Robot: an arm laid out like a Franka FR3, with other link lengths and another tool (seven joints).
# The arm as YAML. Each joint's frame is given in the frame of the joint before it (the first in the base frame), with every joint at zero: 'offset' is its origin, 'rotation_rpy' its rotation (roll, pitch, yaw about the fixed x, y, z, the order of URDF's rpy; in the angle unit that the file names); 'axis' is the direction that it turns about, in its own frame. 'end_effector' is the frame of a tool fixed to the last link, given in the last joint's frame.
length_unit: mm
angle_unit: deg
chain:
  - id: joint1
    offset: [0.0, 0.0, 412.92]
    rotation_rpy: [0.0, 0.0, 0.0]
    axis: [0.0, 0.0, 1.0]
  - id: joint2
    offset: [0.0, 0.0, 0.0]
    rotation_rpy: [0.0, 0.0, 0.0]
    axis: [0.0, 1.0, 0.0]
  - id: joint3
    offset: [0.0, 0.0, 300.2]
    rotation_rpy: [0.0, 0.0, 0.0]
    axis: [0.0, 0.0, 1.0]
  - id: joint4
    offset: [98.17, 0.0, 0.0]
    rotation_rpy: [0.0, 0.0, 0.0]
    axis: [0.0, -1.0, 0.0]
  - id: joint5
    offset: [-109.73, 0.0, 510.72]
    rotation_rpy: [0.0, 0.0, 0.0]
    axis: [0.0, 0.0, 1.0]
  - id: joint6
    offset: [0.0, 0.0, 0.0]
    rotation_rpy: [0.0, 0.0, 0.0]
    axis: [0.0, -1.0, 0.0]
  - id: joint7
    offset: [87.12, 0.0, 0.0]
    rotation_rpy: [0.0, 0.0, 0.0]
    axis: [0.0, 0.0, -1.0]
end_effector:
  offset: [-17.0, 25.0, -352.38]
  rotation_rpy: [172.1, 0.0, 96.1]
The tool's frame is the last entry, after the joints.
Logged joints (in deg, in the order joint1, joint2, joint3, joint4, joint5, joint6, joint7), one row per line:
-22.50 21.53 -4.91 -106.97 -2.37 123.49 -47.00
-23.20 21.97 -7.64 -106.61 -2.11 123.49 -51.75
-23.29 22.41 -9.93 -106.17 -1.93 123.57 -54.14
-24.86 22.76 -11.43 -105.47 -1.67 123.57 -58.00
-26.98 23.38 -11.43 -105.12 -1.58 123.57 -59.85
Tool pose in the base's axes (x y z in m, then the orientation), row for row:
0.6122 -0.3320 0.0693 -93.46 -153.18 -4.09
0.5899 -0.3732 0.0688 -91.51 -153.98 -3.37
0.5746 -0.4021 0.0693 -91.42 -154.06 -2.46
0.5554 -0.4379 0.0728 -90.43 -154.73 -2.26
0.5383 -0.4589 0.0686 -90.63 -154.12 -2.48
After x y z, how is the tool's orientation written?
As a rotation vector, in degrees.
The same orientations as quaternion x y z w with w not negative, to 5 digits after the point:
-0.52070 -0.85342 -0.02279 0.00448
-0.51078 -0.85947 -0.01881 0.00740
-0.51026 -0.85988 -0.01373 0.00733
-0.50453 -0.86328 -0.01261 0.00670
-0.50682 -0.86188 -0.01387 0.01039

